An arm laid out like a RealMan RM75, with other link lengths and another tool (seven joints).
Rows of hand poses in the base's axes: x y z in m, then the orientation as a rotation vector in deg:
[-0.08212, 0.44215, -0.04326, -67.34, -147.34, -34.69]
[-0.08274, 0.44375, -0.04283, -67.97, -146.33, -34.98]
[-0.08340, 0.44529, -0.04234, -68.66, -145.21, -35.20]
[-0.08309, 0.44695, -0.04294, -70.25, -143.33, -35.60]
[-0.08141, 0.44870, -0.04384, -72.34, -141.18, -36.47]
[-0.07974, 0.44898, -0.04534, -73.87, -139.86, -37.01]
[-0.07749, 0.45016, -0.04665, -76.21, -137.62, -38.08]
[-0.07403, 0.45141, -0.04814, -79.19, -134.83, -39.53]
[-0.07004, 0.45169, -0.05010, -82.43, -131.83, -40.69]
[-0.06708, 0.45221, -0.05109, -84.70, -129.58, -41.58]
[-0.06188, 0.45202, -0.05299, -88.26, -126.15, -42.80]
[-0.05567, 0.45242, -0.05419, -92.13, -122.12, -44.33]
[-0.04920, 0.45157, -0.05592, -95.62, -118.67, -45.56]
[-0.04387, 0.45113, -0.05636, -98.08, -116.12, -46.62]
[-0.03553, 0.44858, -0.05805, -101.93, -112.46, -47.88]
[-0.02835, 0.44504, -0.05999, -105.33, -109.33, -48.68]
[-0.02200, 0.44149, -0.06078, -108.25, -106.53, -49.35]
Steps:
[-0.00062, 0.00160, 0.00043, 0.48, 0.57, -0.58]
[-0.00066, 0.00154, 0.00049, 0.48, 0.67, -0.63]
[0.00031, 0.00166, -0.00060, 0.71, 1.01, -1.37]
[0.00168, 0.00175, -0.00090, 0.94, 0.88, -1.83]
[0.00167, 0.00028, -0.00150, 0.50, 0.47, -1.31]
[0.00225, 0.00118, -0.00131, 0.98, 0.72, -2.09]
[0.00346, 0.00125, -0.00149, 1.22, 0.75, -2.70]
[0.00399, 0.00028, -0.00196, 1.06, 0.92, -2.91]
[0.00296, 0.00052, -0.00099, 0.83, 0.65, -2.11]
[0.00520, -0.00019, -0.00190, 1.10, 0.96, -3.30]
[0.00621, 0.00040, -0.00120, 1.37, 1.00, -3.75]
[0.00647, -0.00085, -0.00173, 0.98, 0.76, -3.36]
[0.00533, -0.00044, -0.00044, 0.78, 0.43, -2.46]
[0.00834, -0.00255, -0.00169, 0.80, 0.61, -3.74]
[0.00718, -0.00354, -0.00194, 0.46, 0.59, -3.24]
[0.00635, -0.00355, -0.00079, 0.39, 0.51, -2.83]

